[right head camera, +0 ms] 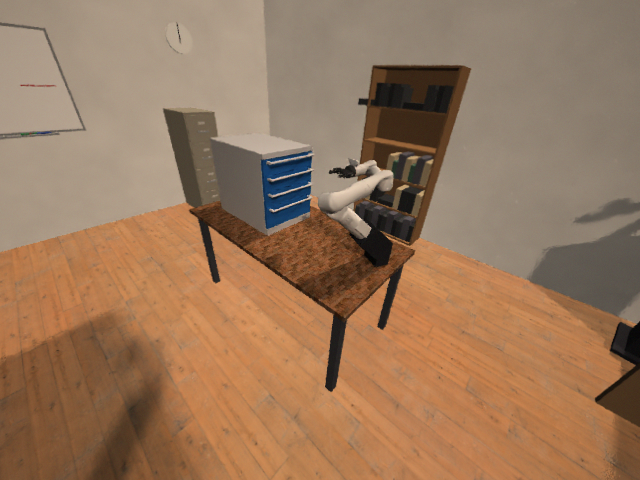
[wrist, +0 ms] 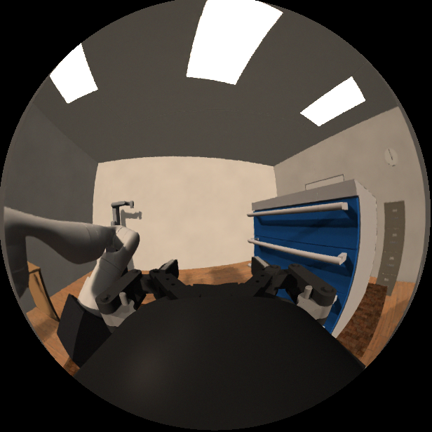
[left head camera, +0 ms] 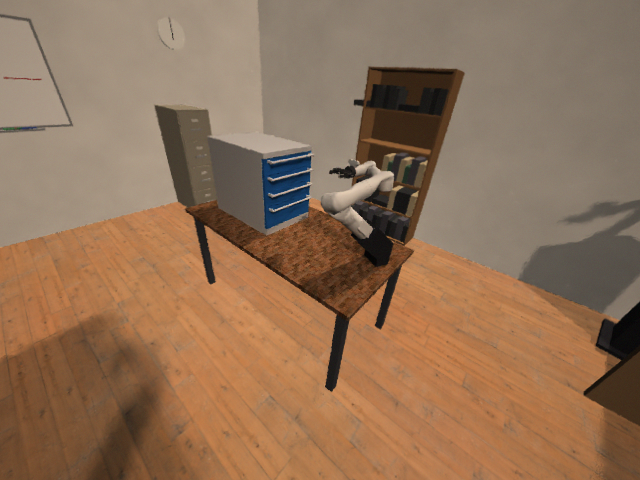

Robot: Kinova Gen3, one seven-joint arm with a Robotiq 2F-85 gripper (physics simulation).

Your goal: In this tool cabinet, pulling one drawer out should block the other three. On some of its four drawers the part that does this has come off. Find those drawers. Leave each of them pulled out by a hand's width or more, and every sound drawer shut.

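Note:
The tool cabinet [left head camera: 237, 180] [right head camera: 238, 180] [wrist: 367, 225] has a light grey body and four blue drawers with white bar handles. The top drawer [left head camera: 289, 167] [right head camera: 289, 168] [wrist: 310, 227], second drawer [left head camera: 289, 182] [right head camera: 289, 182], third drawer [left head camera: 289, 197] [right head camera: 289, 197] and bottom drawer [left head camera: 289, 213] [right head camera: 289, 213] all look shut, their fronts flush. My gripper [left head camera: 331, 172] [right head camera: 331, 172] [wrist: 214, 266] is open and empty, in the air in front of the cabinet's upper half, apart from the handles. In the wrist view the cabinet front is at the right; the gripper hides part of the lower drawers.
The cabinet stands on a brown wooden table [left head camera: 305, 258] [right head camera: 305, 258]. My arm's black base block [left head camera: 379, 248] [right head camera: 379, 248] is on the table. A bookshelf [left head camera: 449, 113] [right head camera: 455, 113] is behind the arm, and a beige filing cabinet [left head camera: 175, 155] [right head camera: 183, 155] is behind the tool cabinet.

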